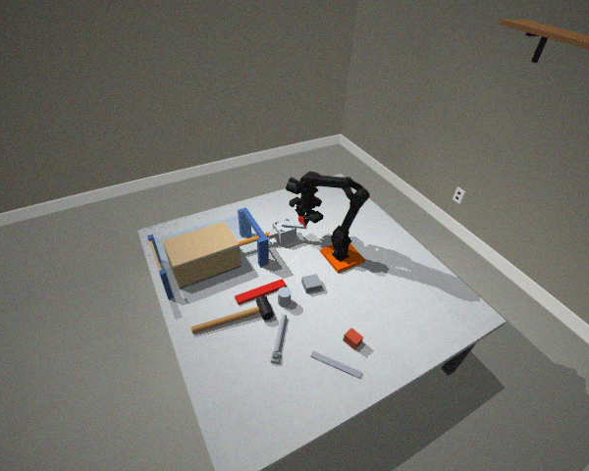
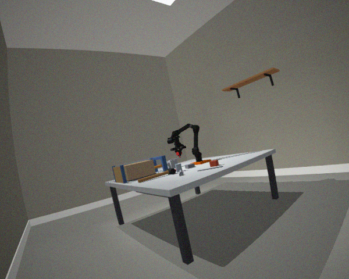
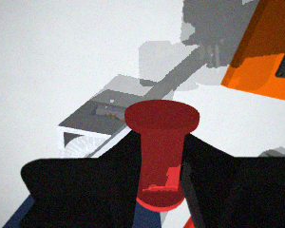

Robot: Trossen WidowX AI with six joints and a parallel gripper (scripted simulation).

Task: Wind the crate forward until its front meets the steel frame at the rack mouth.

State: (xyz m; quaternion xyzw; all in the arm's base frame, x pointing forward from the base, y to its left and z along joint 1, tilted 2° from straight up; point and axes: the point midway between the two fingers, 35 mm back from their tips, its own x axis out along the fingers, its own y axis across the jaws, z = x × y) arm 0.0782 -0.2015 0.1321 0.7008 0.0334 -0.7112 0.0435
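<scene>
Right now the grey crank arm is 30 mm ahead of my gripper tip, 20 mm to the right of it and 10 mm below it. Also, from my gripper tip: red knob 20 mm above; grey winch 60 mm ahead, 70 mm to the right, 80 mm below; grey block 150 mm ahead, 270 mm to the left, 100 mm below.
</scene>
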